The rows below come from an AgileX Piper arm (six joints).
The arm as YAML. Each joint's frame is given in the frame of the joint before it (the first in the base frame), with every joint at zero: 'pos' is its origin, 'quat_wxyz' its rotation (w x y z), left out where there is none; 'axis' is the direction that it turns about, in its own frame. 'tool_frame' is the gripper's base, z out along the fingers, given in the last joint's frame.
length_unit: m
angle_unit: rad
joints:
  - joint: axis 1
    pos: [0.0, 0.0, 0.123]
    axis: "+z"
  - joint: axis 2
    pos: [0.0, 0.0, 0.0]
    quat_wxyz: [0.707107, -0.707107, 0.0, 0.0]
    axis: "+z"
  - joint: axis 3
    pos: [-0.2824, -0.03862, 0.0]
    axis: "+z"
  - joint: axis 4
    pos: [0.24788, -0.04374, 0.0]
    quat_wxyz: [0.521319, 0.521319, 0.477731, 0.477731]
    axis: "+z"
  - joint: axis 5
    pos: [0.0, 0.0, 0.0]
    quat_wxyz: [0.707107, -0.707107, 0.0, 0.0]
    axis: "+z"
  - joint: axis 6
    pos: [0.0, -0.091, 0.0]
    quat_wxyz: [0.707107, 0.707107, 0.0, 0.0]
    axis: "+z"
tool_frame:
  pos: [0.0, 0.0, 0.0]
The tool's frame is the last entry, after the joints.
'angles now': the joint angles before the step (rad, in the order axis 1, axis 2, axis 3, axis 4, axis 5, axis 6). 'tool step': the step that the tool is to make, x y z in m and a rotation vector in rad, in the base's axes. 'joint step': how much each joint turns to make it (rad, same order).
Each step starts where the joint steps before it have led.
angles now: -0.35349, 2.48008, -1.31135, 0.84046, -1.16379, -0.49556
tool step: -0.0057, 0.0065, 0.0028, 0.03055, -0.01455, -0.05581
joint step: 0.01974, -0.02161, 0.02552, 0.08164, -0.00899, 0.00225
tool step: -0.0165, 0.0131, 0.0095, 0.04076, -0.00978, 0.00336
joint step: 0.01775, -0.07435, 0.11321, 0.01193, 0.00363, 0.05058
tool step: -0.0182, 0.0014, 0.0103, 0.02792, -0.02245, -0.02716
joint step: -0.00899, -0.06457, 0.08670, 0.01310, -0.00201, 0.04496
